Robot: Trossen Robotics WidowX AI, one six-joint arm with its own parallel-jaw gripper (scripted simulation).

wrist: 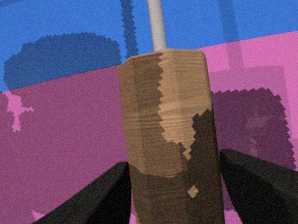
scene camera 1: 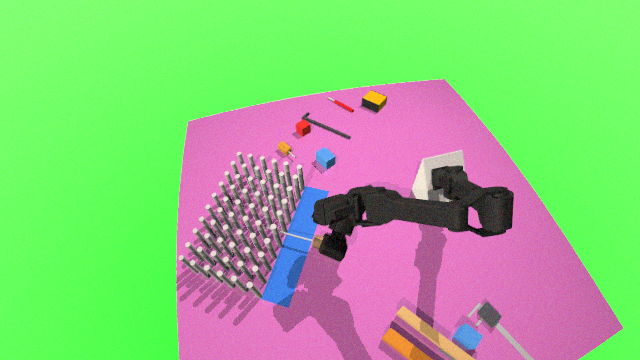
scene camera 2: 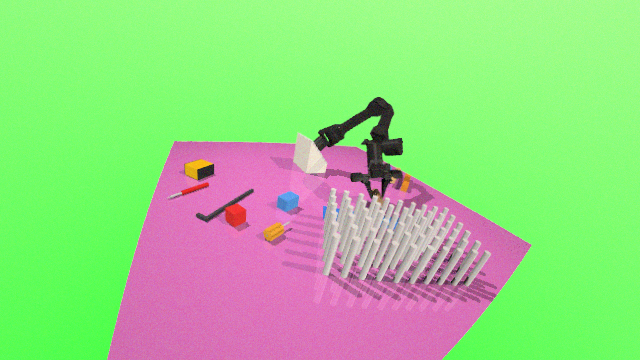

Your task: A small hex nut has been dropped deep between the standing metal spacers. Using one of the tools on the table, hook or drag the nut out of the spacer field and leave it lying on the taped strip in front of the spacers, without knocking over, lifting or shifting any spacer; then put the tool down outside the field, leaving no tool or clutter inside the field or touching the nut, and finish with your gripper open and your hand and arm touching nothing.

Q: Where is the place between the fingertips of my gripper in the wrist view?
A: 174,165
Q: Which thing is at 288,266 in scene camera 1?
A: A blue taped strip.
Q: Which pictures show my gripper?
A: The wrist view, scene camera 1 and scene camera 2: all of them.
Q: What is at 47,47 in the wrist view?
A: A blue taped strip.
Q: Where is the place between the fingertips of my gripper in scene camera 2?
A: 377,198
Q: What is my gripper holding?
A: A wooden-handled tool.
